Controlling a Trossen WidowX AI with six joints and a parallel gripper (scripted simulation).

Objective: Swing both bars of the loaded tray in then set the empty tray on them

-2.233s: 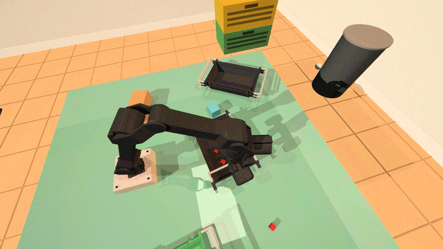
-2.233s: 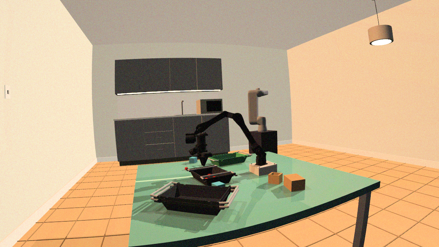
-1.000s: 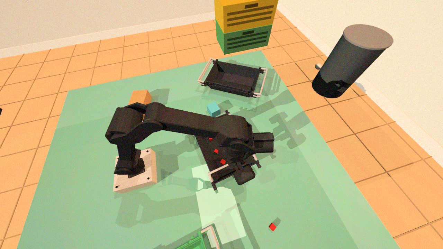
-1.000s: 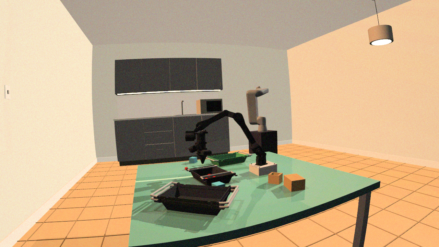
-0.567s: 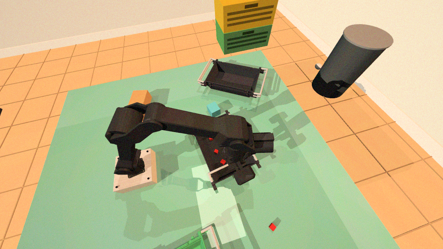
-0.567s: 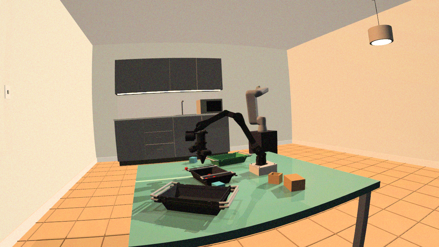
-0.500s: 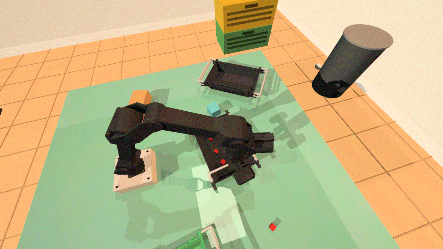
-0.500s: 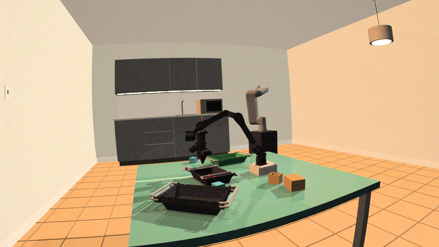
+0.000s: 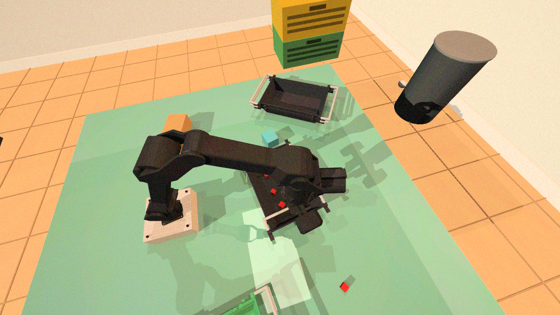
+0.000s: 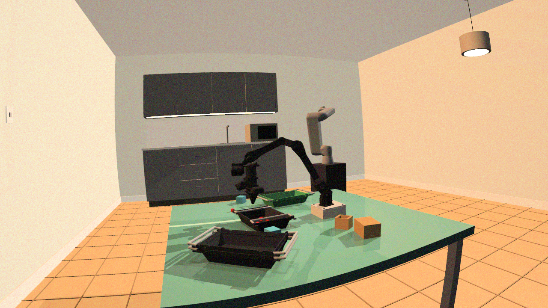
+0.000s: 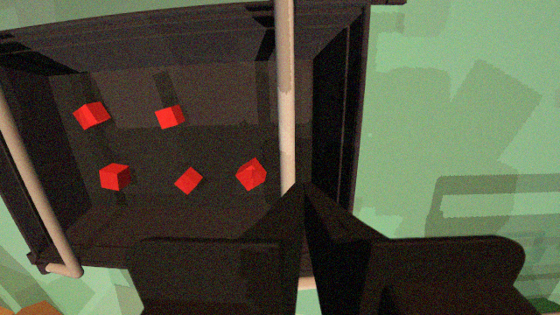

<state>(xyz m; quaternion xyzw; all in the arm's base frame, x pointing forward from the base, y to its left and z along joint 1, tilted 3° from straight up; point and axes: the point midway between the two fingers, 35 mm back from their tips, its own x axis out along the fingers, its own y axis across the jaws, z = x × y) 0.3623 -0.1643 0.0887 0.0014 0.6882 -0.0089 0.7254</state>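
My gripper tip is 34 cm past the green tray, 25 cm to the left of it and 5 cm above it.
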